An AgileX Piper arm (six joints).
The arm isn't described. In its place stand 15 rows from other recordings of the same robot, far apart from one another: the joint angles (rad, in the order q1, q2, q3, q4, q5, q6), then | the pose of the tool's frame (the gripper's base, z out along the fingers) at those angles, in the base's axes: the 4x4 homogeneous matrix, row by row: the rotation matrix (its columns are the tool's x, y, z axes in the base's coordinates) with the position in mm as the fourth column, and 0 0 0 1 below.
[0.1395 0.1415 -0.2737 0.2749 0.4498 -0.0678] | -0.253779, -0.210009, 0.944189, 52.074; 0.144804, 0.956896, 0.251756, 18.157; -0.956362, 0.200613, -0.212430, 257.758; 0, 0, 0, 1
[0.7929 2.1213 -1.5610 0.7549 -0.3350 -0.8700] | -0.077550, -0.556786, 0.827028, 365.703; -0.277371, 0.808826, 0.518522, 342.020; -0.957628, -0.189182, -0.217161, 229.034; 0, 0, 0, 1
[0.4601 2.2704 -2.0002 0.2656 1.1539 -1.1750] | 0.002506, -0.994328, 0.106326, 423.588; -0.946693, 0.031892, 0.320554, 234.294; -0.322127, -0.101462, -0.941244, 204.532; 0, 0, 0, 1
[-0.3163 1.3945 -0.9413 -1.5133 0.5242 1.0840] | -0.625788, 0.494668, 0.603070, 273.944; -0.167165, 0.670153, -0.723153, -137.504; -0.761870, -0.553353, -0.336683, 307.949; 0, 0, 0, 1
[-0.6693 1.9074 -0.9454 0.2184 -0.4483 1.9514] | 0.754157, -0.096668, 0.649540, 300.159; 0.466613, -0.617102, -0.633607, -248.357; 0.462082, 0.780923, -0.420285, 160.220; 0, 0, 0, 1
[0.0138 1.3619 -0.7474 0.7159 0.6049 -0.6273] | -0.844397, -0.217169, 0.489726, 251.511; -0.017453, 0.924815, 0.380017, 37.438; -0.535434, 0.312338, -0.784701, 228.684; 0, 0, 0, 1
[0.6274 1.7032 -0.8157 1.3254 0.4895 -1.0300] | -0.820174, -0.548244, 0.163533, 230.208; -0.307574, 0.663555, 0.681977, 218.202; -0.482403, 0.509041, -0.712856, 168.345; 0, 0, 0, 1
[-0.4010 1.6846 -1.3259 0.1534 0.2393 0.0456] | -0.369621, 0.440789, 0.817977, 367.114; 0.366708, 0.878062, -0.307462, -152.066; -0.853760, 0.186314, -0.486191, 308.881; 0, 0, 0, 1
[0.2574 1.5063 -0.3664 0.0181 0.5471 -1.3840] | 0.054929, -0.998028, -0.030366, 155.459; -0.998484, -0.055008, 0.001743, 41.809; -0.003410, 0.030224, -0.999537, 109.391; 0, 0, 0, 1
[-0.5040 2.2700 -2.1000 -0.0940 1.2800 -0.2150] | -0.950792, 0.277544, 0.137707, 417.979; 0.251777, 0.951156, -0.178636, -239.863; -0.180560, -0.135174, -0.974231, 226.800; 0, 0, 0, 1
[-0.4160 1.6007 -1.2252 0.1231 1.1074 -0.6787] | -0.954984, -0.213955, 0.205496, 287.346; -0.212520, 0.976717, 0.029296, -116.017; -0.206980, -0.015695, -0.978219, 264.887; 0, 0, 0, 1
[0.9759 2.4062 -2.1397 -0.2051 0.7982 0.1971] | -0.501532, -0.747462, 0.435622, 311.995; -0.647824, 0.658200, 0.383532, 437.392; -0.573402, -0.089853, -0.814332, 186.630; 0, 0, 0, 1
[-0.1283 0.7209 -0.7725 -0.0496 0.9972 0.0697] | -0.742904, 0.186786, 0.642809, 116.656; 0.138914, 0.982394, -0.124918, -18.871; -0.654825, -0.003507, -0.755772, 326.102; 0, 0, 0, 1
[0.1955 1.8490 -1.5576 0.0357 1.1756 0.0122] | -0.967942, -0.175238, 0.179942, 374.114; -0.165245, 0.983821, 0.069215, 77.141; -0.189160, 0.037261, -0.981239, 265.326; 0, 0, 0, 1
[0.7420 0.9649 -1.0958 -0.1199 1.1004 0.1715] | -0.636508, -0.551295, 0.539380, 130.880; -0.426135, 0.834280, 0.349838, 106.823; -0.642858, -0.007174, -0.765952, 383.143; 0, 0, 0, 1
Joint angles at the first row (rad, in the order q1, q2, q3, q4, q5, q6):
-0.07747, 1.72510, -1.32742, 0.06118, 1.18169, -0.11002
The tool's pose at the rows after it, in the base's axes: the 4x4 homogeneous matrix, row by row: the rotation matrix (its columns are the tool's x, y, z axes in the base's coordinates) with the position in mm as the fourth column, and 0 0 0 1 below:
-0.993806, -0.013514, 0.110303, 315.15; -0.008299, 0.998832, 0.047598, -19.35; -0.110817, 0.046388, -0.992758, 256.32; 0, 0, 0, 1
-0.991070, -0.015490, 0.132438, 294.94; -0.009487, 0.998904, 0.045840, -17.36; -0.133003, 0.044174, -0.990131, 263.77; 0, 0, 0, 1
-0.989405, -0.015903, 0.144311, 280.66; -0.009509, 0.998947, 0.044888, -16.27; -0.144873, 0.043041, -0.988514, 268.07; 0, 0, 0, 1
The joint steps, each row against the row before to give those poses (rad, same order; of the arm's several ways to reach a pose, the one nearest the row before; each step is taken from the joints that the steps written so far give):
0.00001, -0.07676, 0.07360, 0.00000, -0.02419, 0.00001
0.00149, -0.08199, 0.06898, 0.00000, -0.00945, -0.00003
0.00003, -0.05615, 0.04601, 0.00000, -0.00189, 0.00003

